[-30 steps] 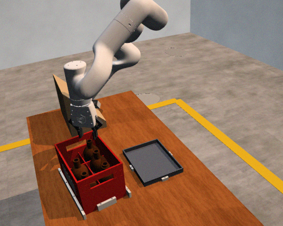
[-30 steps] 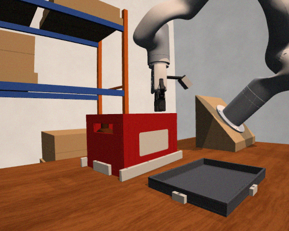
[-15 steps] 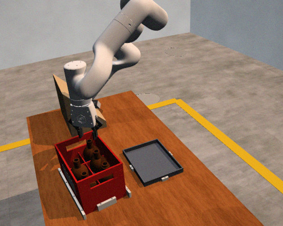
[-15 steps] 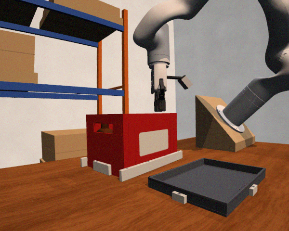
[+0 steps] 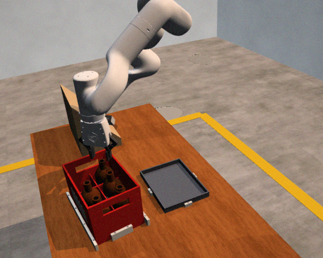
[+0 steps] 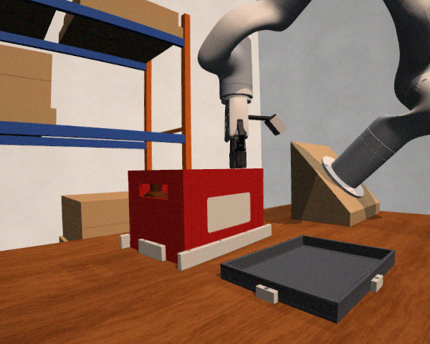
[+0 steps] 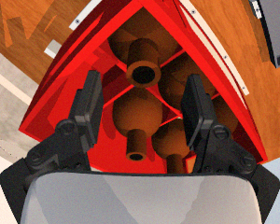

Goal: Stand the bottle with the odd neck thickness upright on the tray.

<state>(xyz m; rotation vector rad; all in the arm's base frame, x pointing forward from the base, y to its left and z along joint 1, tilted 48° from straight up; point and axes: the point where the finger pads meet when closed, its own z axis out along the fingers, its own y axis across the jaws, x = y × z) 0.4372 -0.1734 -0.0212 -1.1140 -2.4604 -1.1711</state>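
My gripper is now 11 cm above the red crate, 9 cm short of it and 5 cm to the left of it. The rest, counted from my hand: dark grey tray: 24 cm to the left, 18 cm below, 11 cm ahead; brown bottle: 18 cm ahead, 11 cm below, 10 cm to the right.
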